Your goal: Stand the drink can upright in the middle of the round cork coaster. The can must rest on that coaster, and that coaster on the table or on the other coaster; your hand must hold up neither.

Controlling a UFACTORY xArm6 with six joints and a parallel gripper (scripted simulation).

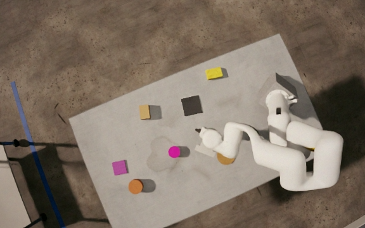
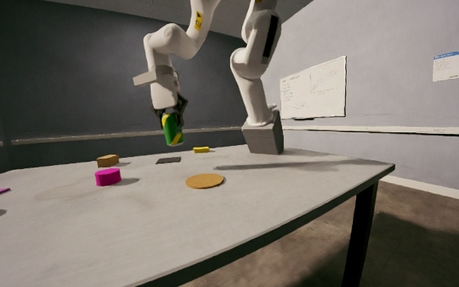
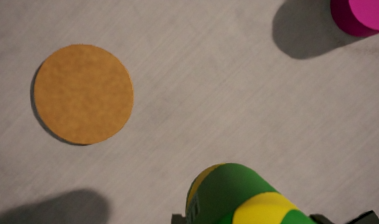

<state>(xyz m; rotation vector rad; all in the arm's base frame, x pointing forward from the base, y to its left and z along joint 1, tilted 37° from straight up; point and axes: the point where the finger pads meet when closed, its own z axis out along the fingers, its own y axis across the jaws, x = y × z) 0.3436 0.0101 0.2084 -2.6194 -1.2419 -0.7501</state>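
The round cork coaster lies 9 cm behind my hand, 14 cm to the left of it and 17 cm below it. From my hand the other things lie so: magenta disc (20 cm ahead, 6 cm to the left, 16 cm below); then tan block (31 cm ahead, 20 cm to the right, 15 cm below); then dark square coaster (4 cm ahead, 18 cm to the right, 17 cm below).
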